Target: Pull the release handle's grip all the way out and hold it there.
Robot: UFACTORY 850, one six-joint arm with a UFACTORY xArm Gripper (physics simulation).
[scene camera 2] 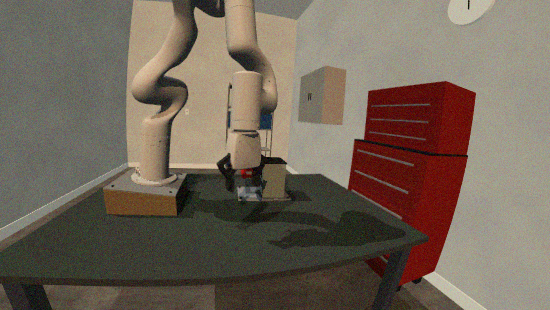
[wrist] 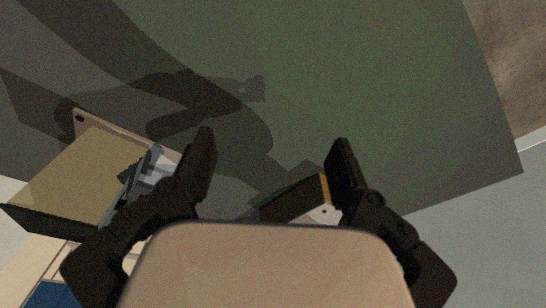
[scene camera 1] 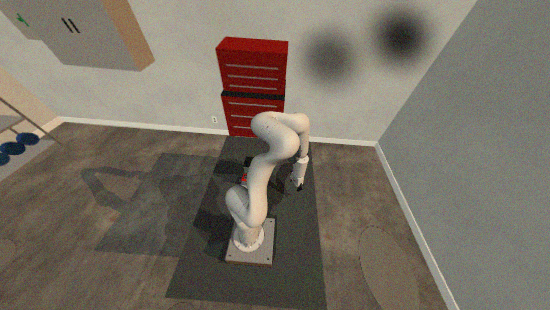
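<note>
The release handle's red grip (scene camera 1: 244, 178) (scene camera 2: 247, 173) shows in both scene views, beside a beige housing (scene camera 2: 274, 179) (wrist: 80, 175) with a black top. The housing stands on a light base plate (scene camera 2: 285, 199) (wrist: 112, 130) on the table. In the wrist view the grip is mostly hidden behind the left finger. How far out the grip stands cannot be told. My gripper (scene camera 1: 300, 187) (scene camera 2: 244, 186) (wrist: 273, 146) is open and empty, with its fingers wide apart. It is low above the table, to the side of the housing. In scene camera 2 the grip shows behind and between the fingers.
The arm's base block (scene camera 1: 267, 245) (scene camera 2: 140, 202) (wrist: 295, 200) is bolted on the dark table (scene camera 1: 295, 280) (scene camera 2: 150, 250) (wrist: 400, 75). A red tool cabinet (scene camera 1: 252, 77) (scene camera 2: 410, 115) stands beyond the table. A wall cabinet (scene camera 1: 95, 40) (scene camera 2: 312, 107) hangs behind it.
</note>
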